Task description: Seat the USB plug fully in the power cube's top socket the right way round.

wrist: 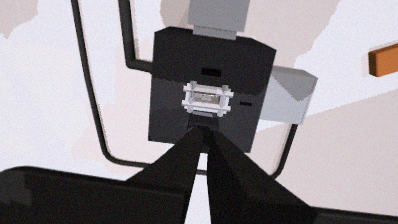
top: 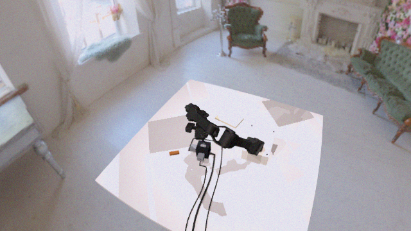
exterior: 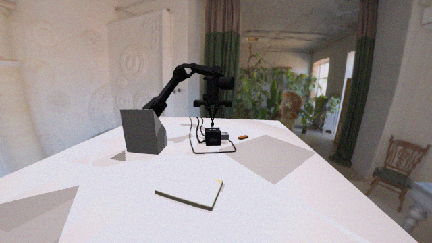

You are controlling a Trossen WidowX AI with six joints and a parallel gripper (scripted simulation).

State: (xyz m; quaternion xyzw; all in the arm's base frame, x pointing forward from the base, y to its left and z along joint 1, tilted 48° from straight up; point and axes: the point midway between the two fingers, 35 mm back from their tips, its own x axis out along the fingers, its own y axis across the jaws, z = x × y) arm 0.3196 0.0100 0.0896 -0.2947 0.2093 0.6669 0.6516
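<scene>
The grey USB plug lies 1 cm below my gripper tip.
</scene>
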